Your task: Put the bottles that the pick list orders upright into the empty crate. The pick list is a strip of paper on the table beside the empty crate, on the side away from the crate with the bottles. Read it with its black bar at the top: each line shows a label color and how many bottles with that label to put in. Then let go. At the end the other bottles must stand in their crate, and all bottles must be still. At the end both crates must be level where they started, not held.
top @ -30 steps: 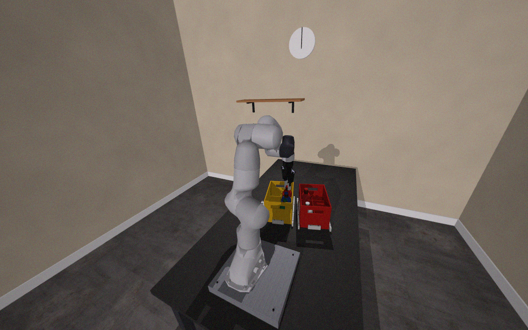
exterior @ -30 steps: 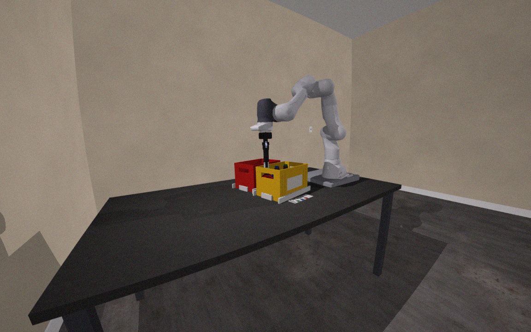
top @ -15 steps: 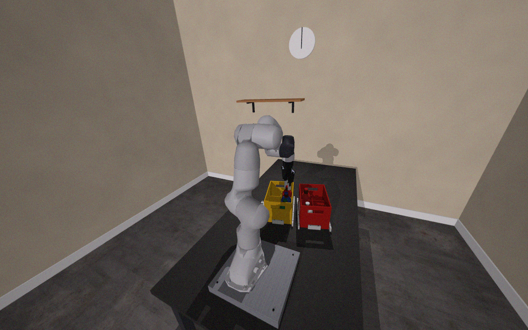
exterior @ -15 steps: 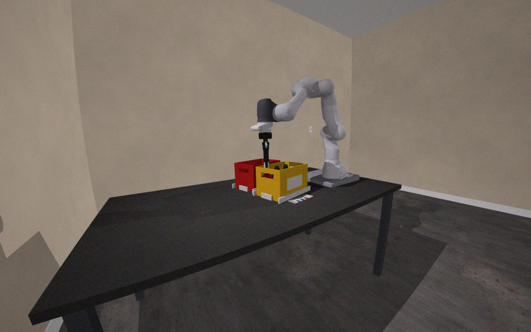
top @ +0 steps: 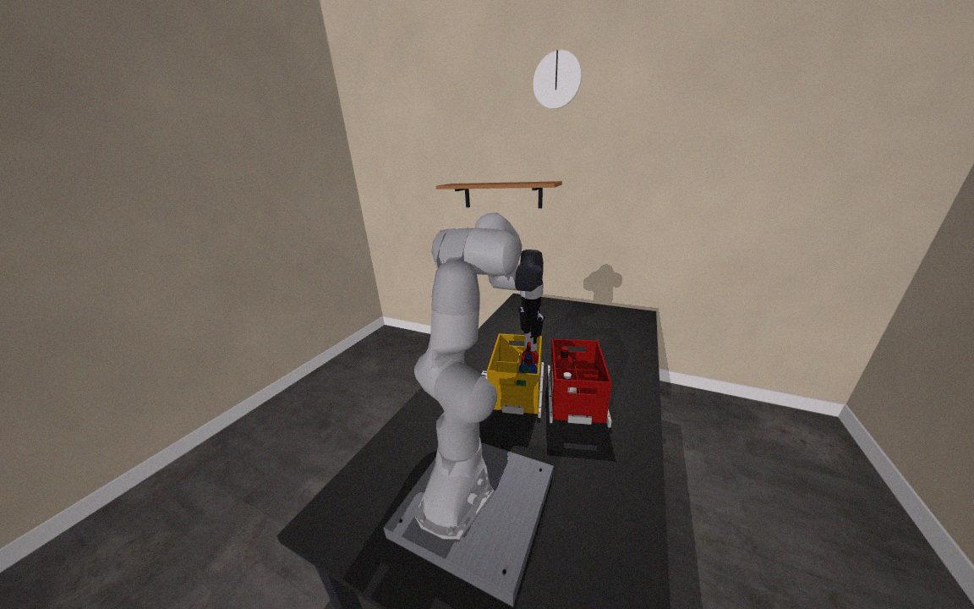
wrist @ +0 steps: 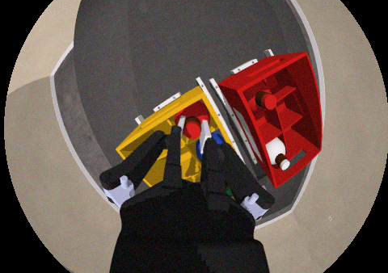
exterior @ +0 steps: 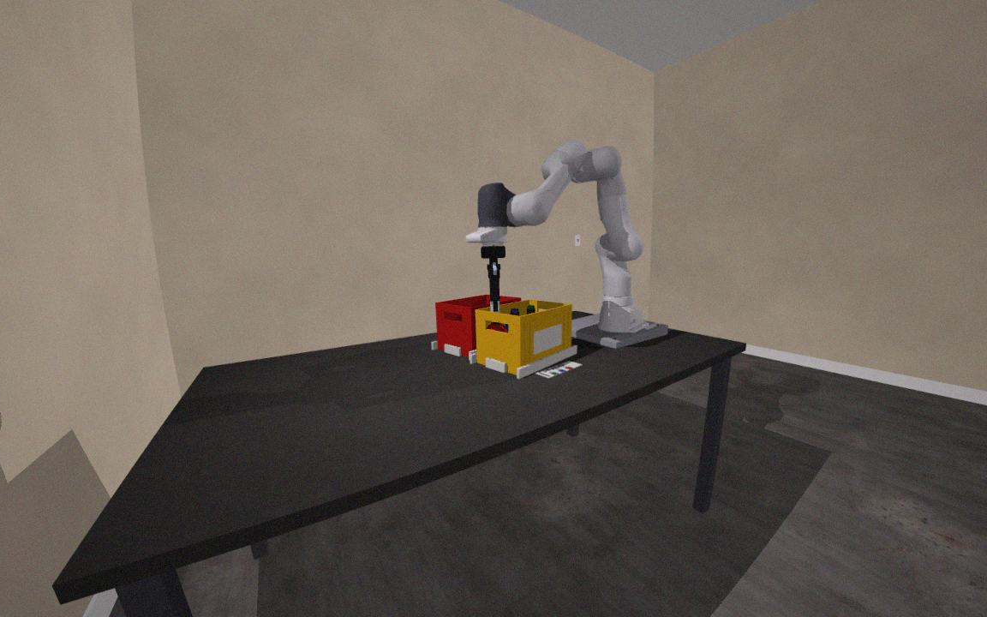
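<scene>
Now: the blue-labelled bottle 9 cm behind my hand, 2 cm to the right of it and 8 cm below it. From my hand the other things lie so: green-labelled bottle 17 cm behind, 4 cm to the right, 8 cm below; red crate 6 cm behind, 20 cm to the right, 9 cm below; yellow crate 10 cm behind, 3 cm to the left, 9 cm below.
</scene>
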